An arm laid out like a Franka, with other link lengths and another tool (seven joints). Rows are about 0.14 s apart.
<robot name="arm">
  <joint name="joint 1" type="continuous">
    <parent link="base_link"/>
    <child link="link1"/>
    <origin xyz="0 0 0.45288" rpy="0 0 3.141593"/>
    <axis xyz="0 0 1"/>
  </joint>
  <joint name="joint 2" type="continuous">
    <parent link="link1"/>
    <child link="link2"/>
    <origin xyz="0 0 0" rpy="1.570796 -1.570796 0"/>
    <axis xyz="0 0 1"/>
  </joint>
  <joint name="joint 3" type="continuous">
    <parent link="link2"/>
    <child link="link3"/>
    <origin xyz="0.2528 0 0" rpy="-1.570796 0 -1.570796"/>
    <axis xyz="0 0 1"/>
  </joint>
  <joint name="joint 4" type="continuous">
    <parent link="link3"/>
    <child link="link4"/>
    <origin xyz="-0.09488 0 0" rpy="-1.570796 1.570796 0"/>
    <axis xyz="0 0 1"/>
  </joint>
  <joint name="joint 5" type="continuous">
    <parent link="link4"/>
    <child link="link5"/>
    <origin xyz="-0.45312 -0.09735 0" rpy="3.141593 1.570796 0"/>
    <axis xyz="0 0 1"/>
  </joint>
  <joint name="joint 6" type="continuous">
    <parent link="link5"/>
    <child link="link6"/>
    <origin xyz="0 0 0" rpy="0 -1.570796 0"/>
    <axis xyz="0 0 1"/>
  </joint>
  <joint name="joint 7" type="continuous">
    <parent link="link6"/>
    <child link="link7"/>
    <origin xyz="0 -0.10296 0" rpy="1.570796 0 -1.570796"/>
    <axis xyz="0 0 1"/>
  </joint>
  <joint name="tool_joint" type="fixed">
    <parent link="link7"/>
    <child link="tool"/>
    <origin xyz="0.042 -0.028 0.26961" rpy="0.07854 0 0.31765"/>
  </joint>
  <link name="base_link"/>
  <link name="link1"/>
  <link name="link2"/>
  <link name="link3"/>
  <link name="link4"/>
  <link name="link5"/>
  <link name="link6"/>
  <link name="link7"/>
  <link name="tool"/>
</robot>
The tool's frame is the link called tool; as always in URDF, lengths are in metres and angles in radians. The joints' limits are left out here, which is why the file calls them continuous.
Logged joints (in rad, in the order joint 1, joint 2, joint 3, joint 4, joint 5, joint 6, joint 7), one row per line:
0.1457, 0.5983, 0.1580, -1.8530, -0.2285, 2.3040, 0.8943
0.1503, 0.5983, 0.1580, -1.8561, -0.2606, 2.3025, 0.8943
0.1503, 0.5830, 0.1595, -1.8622, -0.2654, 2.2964, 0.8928
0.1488, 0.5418, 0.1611, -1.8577, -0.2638, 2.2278, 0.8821
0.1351, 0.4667, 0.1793, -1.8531, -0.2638, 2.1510, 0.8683
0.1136, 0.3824, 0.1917, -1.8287, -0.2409, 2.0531, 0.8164
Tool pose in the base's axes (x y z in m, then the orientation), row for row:
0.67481, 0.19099, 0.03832, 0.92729, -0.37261, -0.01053, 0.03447
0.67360, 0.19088, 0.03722, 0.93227, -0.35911, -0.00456, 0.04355
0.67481, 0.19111, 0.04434, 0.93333, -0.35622, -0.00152, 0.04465
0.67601, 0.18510, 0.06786, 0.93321, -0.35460, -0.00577, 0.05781
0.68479, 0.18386, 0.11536, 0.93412, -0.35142, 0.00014, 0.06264
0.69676, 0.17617, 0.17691, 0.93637, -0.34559, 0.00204, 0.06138
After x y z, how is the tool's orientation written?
As a quaternion, x y z w.
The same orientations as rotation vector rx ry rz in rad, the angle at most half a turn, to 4 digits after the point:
2.8509, -1.1456, -0.0324
2.8503, -1.0979, -0.0139
2.8516, -1.0884, -0.0046
2.8285, -1.0748, -0.0175
2.8231, -1.0620, 0.0004
2.8320, -1.0452, 0.0062

